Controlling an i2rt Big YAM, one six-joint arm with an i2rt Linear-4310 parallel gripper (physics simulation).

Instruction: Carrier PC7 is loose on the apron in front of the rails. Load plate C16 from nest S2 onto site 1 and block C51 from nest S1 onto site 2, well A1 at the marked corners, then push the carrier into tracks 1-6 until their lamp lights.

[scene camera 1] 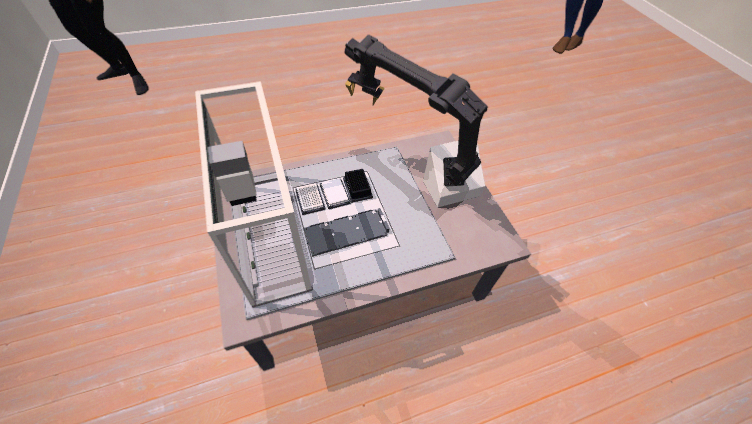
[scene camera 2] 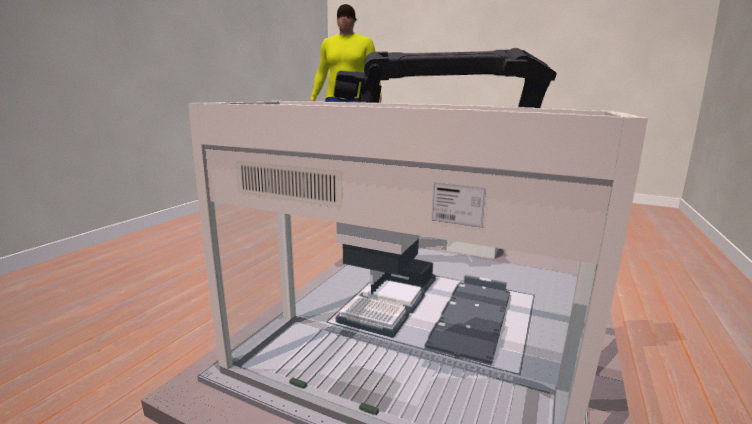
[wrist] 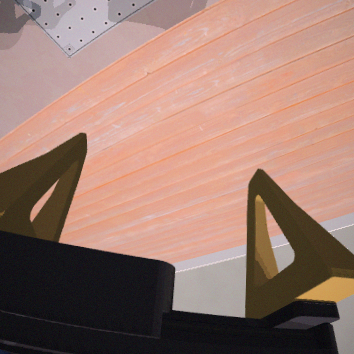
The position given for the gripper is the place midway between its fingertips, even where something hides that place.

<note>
The gripper (wrist: 172, 158) is open and holds nothing. Also in view: a dark carrier (scene camera 1: 323, 237).
The wrist view does not show the dark carrier: it is out of frame.
</note>
